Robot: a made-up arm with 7 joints.
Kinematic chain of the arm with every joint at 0, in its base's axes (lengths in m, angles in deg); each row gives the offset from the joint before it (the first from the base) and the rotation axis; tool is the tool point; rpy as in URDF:
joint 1: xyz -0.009 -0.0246 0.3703 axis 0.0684 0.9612 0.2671
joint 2: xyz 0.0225 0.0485 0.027 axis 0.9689 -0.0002 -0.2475
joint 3: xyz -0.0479 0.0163 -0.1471 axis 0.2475 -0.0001 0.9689
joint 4: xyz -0.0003 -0.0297 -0.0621 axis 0.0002 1 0
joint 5: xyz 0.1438 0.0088 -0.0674 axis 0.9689 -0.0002 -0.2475
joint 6: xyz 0.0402 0.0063 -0.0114 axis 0.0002 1 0
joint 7: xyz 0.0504 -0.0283 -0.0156 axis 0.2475 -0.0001 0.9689
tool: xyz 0.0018 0.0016 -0.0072 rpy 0 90 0
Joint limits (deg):
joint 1: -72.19..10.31
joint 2: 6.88..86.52
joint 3: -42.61..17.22
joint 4: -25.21..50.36
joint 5: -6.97..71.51
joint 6: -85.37..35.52
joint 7: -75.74..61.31
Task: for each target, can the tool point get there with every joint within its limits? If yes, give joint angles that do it. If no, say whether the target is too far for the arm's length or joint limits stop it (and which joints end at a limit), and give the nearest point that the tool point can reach.
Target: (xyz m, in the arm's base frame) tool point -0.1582 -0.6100 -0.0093
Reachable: no: too far | nearest point -0.0024 -0.1310 0.0647 | short by 0.509 m
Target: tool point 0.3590 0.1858 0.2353
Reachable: yes | joints -46.63 39.04 6.46 41.53 34.42 -42.14 -26.42
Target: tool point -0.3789 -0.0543 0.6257
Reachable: no: joint limits stop it (at a limit: joint 1, joint 2, joint 3, joint 4, joint 5, joint 6) | nearest point 0.0881 0.0792 0.5900 | short by 0.487 m
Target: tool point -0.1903 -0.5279 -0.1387
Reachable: no: too far | nearest point -0.0399 -0.1065 0.0179 | short by 0.474 m
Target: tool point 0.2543 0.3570 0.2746
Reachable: yes | joints -34.04 75.44 -21.17 43.79 20.71 -24.95 43.21
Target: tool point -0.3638 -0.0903 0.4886
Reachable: no: joint limits stop it (at a limit: joint 1, joint 2, joint 3, joint 4, joint 6) | nearest point 0.0981 -0.1512 0.4107 | short by 0.472 m
